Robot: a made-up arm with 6 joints. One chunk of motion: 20 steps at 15 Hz.
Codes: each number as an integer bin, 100 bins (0 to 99) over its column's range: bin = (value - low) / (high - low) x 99, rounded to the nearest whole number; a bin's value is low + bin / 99 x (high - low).
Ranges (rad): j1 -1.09..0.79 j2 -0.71..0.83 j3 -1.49..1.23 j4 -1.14..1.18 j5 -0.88..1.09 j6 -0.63..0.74
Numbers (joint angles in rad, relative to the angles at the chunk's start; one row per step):
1: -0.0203 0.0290 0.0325 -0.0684 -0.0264 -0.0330
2: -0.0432 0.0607 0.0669 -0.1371 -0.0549 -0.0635
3: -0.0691 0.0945 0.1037 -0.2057 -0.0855 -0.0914
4: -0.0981 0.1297 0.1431 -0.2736 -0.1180 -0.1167
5: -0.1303 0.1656 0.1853 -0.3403 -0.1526 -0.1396
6: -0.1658 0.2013 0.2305 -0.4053 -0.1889 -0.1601
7: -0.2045 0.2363 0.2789 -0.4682 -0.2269 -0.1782
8: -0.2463 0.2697 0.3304 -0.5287 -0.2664 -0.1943
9: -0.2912 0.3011 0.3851 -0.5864 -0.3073 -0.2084
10: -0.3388 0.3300 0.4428 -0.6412 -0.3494 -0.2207
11: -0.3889 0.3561 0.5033 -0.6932 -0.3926 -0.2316
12: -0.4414 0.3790 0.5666 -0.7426 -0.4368 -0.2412
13: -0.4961 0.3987 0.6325 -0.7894 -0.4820 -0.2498
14: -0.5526 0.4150 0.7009 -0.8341 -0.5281 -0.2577
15: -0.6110 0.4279 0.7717 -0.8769 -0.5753 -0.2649
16: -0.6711 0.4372 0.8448 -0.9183 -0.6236 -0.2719
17: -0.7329 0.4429 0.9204 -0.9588 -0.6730 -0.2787
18: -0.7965 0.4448 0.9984 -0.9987 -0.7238 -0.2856
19: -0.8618 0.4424 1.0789 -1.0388 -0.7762 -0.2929
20: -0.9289 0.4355 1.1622 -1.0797 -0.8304 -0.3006
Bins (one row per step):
1: 56 48 55 46 43 43
2: 55 50 57 43 41 41
3: 54 52 58 40 40 39
4: 52 54 59 37 38 37
5: 51 56 61 34 37 35
6: 49 59 63 31 35 34
7: 47 61 64 29 33 33
8: 44 63 66 26 31 31
9: 42 65 68 24 29 30
10: 40 67 70 21 27 30
11: 37 69 73 19 24 29
12: 34 70 75 17 22 28
13: 31 71 77 15 20 27
14: 28 72 80 13 18 27
15: 25 73 82 11 15 26
16: 22 74 85 9 13 26
17: 19 74 88 8 10 25
18: 15 74 91 6 8 25
19: 12 74 94 4 5 24
20: 8 74 97 3 2 24

